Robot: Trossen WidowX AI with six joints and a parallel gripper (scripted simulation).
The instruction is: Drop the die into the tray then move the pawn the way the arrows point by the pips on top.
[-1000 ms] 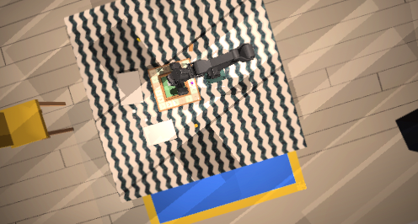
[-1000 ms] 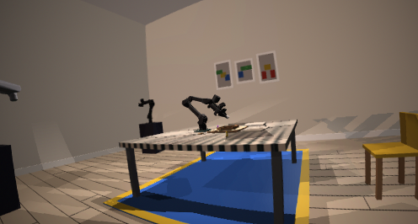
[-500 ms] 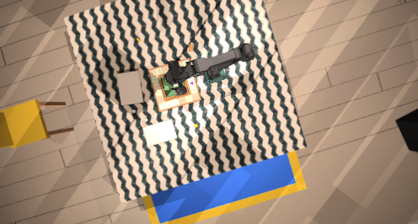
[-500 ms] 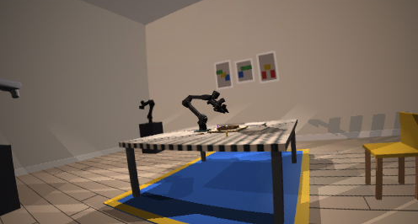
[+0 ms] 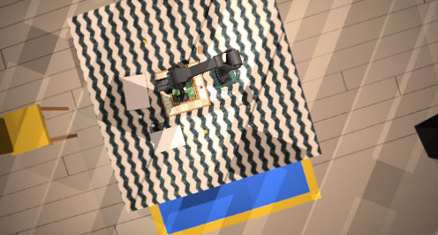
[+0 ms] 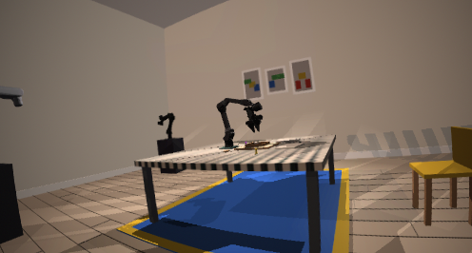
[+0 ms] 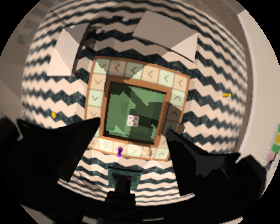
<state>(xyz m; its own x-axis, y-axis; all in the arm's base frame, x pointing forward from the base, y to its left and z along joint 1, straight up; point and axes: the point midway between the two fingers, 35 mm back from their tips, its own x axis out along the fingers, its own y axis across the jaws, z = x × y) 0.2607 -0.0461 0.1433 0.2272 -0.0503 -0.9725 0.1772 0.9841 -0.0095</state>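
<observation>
The purple pawn is 110 mm behind my gripper tip, 90 mm below it and 40 mm to the left of it. The rest, counted from my gripper tip: white die 100 mm below, 10 mm behind.
</observation>
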